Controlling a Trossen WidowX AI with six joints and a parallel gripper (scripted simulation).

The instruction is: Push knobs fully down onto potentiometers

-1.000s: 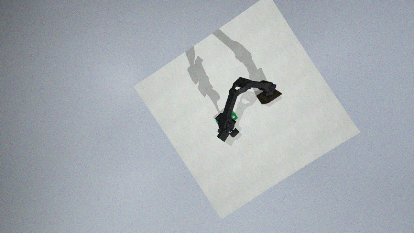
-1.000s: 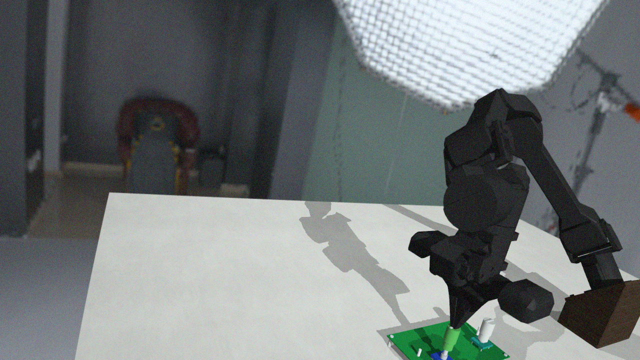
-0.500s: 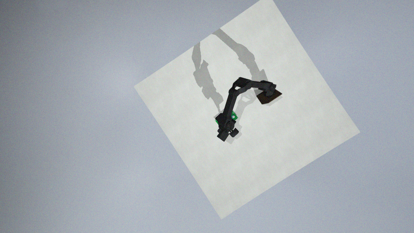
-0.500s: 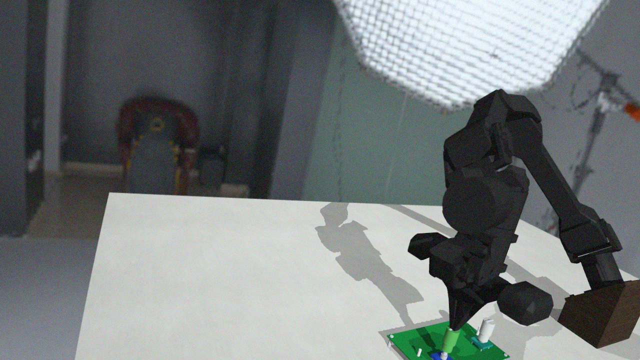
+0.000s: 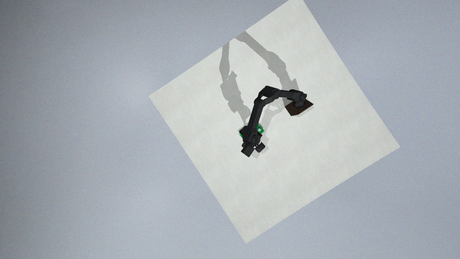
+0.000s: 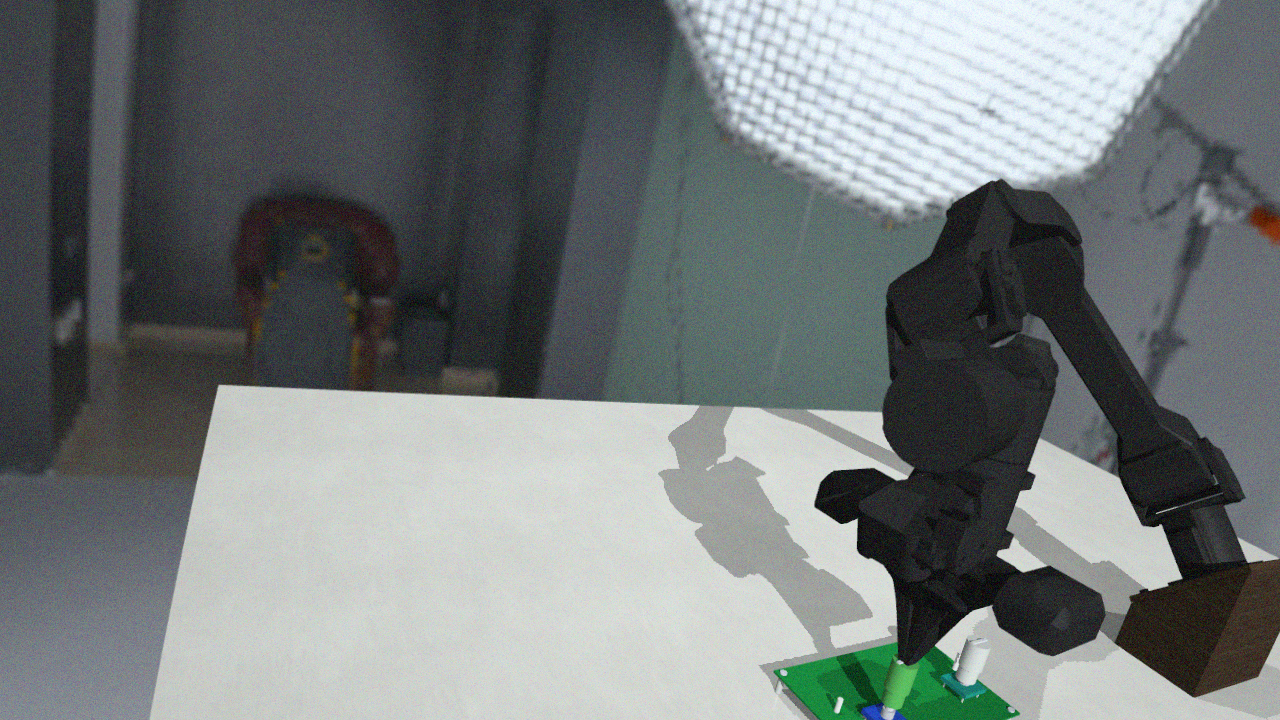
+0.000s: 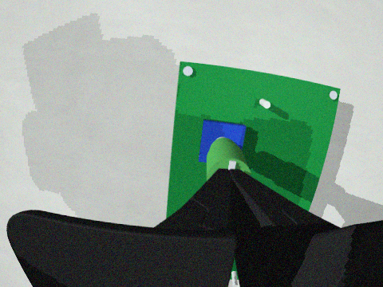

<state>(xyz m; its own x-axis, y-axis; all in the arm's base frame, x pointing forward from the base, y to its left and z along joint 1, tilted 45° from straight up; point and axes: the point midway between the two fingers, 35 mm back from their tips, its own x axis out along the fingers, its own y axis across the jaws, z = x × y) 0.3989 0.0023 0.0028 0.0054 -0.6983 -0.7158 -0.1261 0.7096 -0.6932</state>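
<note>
Now: the green knob 1 cm below my gripper tip. Round my gripper tip: white knob (9 cm behind, 1 cm to the right, 2 cm below).
</note>
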